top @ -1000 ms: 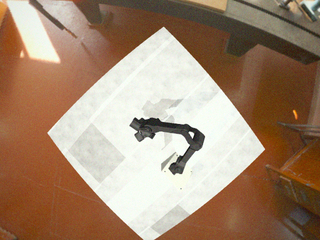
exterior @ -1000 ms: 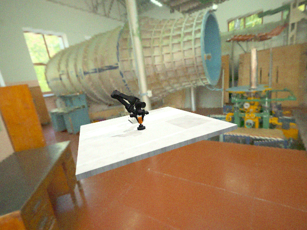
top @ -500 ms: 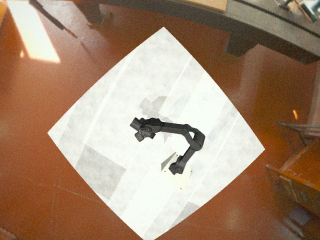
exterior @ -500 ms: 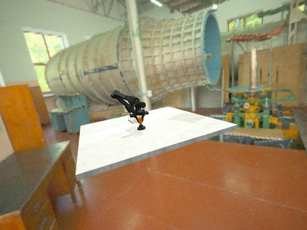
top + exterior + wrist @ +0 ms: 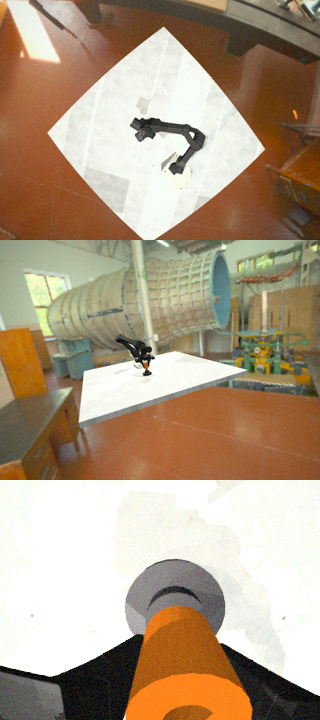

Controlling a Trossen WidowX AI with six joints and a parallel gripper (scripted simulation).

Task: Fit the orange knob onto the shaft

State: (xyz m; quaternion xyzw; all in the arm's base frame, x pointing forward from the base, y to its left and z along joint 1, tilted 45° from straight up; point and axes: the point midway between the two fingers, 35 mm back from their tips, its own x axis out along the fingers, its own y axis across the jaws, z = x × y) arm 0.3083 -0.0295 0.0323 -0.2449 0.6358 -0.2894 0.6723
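My gripper tip is now 20 mm below the orange knob. Round my gripper tip: pedestal (40 mm below).
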